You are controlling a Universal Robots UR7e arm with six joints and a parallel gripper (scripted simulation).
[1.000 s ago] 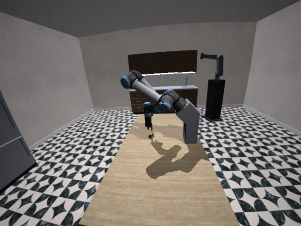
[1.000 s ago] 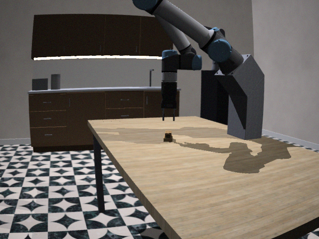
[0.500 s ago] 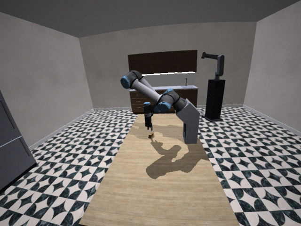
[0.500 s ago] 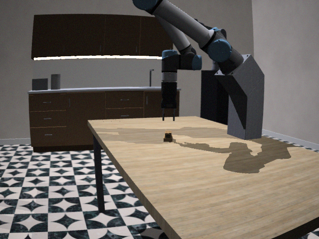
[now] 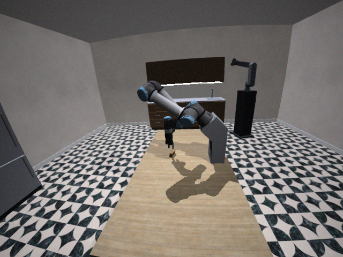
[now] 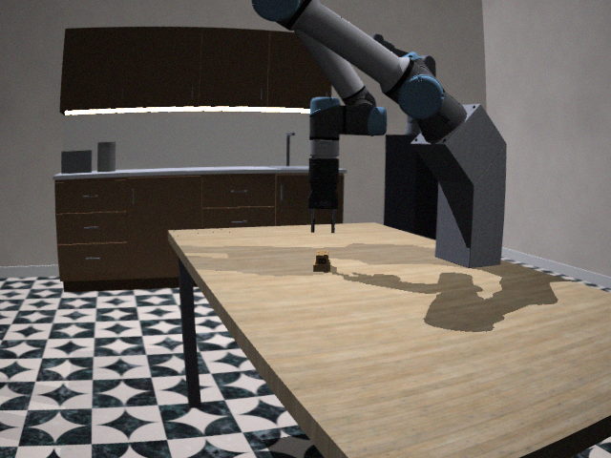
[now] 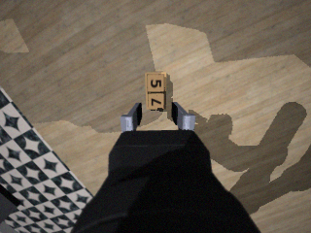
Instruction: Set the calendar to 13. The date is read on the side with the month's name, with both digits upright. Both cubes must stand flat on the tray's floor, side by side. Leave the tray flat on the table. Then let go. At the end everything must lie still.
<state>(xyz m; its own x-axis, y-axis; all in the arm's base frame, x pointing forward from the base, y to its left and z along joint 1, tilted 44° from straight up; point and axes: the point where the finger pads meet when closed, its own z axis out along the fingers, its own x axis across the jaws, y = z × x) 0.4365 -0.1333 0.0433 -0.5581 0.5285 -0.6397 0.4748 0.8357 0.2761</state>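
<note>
My gripper is now 10 mm past the wooden tray, 10 mm to the left of it and 110 mm above it.
</note>
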